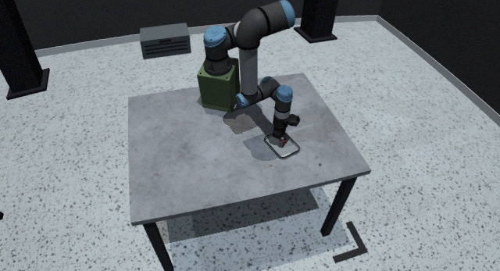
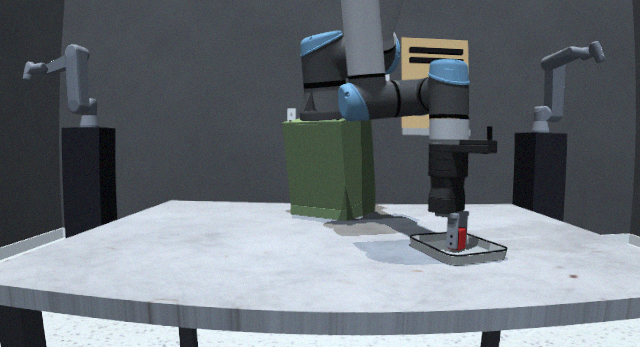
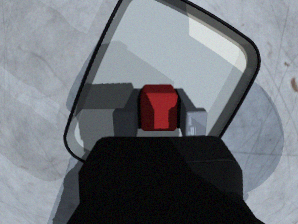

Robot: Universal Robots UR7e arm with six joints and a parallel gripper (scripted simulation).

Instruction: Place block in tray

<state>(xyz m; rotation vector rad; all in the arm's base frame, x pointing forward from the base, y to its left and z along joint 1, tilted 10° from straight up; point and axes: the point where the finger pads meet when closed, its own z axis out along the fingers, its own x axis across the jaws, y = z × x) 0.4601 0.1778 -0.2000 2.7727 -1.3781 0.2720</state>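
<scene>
Now: hand right at the red block. From my hand the other things lie so: white tray: 1 cm below.
</scene>
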